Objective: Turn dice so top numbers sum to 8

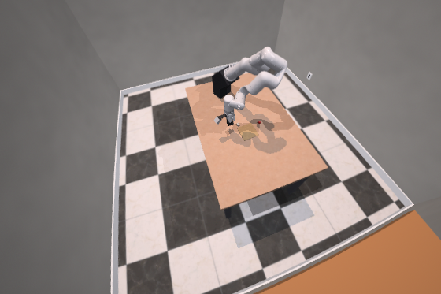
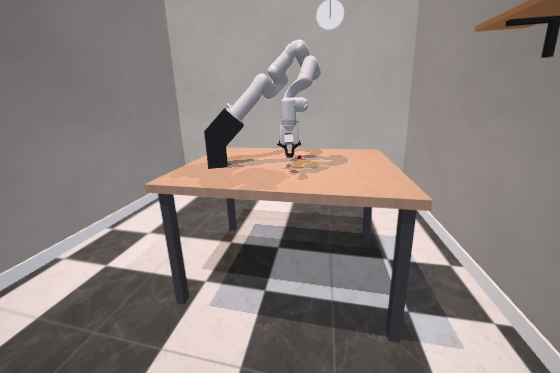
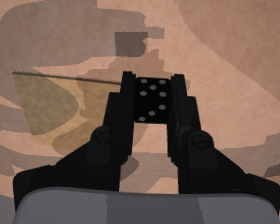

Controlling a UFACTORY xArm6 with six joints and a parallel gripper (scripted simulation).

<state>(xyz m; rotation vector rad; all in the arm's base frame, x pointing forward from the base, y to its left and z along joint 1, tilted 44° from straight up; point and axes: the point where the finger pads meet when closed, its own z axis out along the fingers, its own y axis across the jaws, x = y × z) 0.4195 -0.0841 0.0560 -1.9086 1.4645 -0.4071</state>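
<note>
Now: hand 40 mm short of the tan mat, 160 mm to the right of it and 100 mm above it. From my hand the other things lie so: white die 40 mm behind, 80 mm to the left, 90 mm below; red die 40 mm behind, 270 mm to the left, 90 mm below.
</note>
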